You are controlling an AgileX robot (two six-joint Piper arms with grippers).
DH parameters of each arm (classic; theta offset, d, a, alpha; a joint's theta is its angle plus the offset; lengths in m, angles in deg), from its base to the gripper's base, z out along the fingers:
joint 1: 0 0.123 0 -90
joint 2: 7.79 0 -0.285 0
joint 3: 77.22 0 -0.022 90
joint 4: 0 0.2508 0 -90
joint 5: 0 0 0.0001 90
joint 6: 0 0.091 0 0
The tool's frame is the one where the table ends.
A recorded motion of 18 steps. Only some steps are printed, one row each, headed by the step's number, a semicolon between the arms.
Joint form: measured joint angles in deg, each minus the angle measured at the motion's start. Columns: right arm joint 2, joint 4, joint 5, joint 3, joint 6, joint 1; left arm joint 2, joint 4, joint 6, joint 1, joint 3, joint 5.
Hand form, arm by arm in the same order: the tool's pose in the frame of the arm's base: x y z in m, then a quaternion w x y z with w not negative. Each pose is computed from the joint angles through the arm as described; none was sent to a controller.
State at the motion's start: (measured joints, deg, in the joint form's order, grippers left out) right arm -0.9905 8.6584 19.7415 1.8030 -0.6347 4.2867; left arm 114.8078 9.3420 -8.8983 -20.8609 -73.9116 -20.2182
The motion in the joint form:
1: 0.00 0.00 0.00 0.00 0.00 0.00; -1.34 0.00 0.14 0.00 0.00 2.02
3: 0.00 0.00 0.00 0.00 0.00 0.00; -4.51 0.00 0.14 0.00 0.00 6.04
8: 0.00 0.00 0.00 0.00 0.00 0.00; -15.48 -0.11 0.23 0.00 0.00 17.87
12: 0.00 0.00 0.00 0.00 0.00 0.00; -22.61 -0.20 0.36 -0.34 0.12 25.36
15: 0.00 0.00 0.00 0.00 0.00 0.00; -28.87 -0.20 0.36 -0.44 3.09 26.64
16: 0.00 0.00 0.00 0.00 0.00 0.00; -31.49 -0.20 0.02 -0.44 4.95 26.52
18: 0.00 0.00 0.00 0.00 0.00 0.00; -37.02 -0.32 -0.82 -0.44 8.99 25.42
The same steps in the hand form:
1: 0.0527 0.0086 0.1728 0.60080 0.00703 0.79510 0.08247; 0.4226 -0.1660 0.2164 0.58406 0.16086 0.78532 -0.12753
3: 0.0527 0.0086 0.1728 0.60080 0.00703 0.79510 0.08247; 0.4159 -0.1624 0.2353 0.57955 0.15955 0.78990 -0.12138
8: 0.0527 0.0086 0.1728 0.60080 0.00703 0.79510 0.08247; 0.3858 -0.1476 0.3001 0.57736 0.15232 0.79511 -0.10609
12: 0.0527 0.0086 0.1728 0.60080 0.00703 0.79510 0.08247; 0.3592 -0.1379 0.3379 0.57587 0.14915 0.79770 -0.09895
15: 0.0527 0.0086 0.1728 0.60080 0.00703 0.79510 0.08247; 0.3328 -0.1280 0.3591 0.59002 0.14658 0.78754 -0.10081
16: 0.0527 0.0086 0.1728 0.60080 0.00703 0.79510 0.08247; 0.3212 -0.1235 0.3643 0.59571 0.14345 0.78343 -0.10384
18: 0.0527 0.0086 0.1728 0.60080 0.00703 0.79510 0.08247; 0.2968 -0.1143 0.3740 0.61200 0.13537 0.77088 -0.11348

